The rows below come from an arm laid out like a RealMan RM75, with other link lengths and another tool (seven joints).
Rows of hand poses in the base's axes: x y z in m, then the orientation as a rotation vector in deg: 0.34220 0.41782 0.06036 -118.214 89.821 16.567; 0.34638 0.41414 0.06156 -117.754 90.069 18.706; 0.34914 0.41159 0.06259 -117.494 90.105 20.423; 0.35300 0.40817 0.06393 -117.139 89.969 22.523; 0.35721 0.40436 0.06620 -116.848 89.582 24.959; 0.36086 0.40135 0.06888 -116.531 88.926 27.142; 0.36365 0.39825 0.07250 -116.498 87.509 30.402; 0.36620 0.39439 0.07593 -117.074 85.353 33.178; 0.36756 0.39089 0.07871 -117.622 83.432 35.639
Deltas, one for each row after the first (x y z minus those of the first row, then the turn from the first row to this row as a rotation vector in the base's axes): 0.00418 -0.00368 0.00120 0.963 1.311 0.084; 0.00694 -0.00623 0.00223 1.721 2.328 0.291; 0.01080 -0.00965 0.00357 2.741 3.488 0.620; 0.01501 -0.01346 0.00584 3.922 4.779 1.184; 0.01866 -0.01647 0.00852 5.146 5.792 1.825; 0.02145 -0.01957 0.01214 6.827 7.260 3.235; 0.02400 -0.02343 0.01557 8.225 8.279 5.239; 0.02536 -0.02693 0.01835 9.399 9.223 7.049
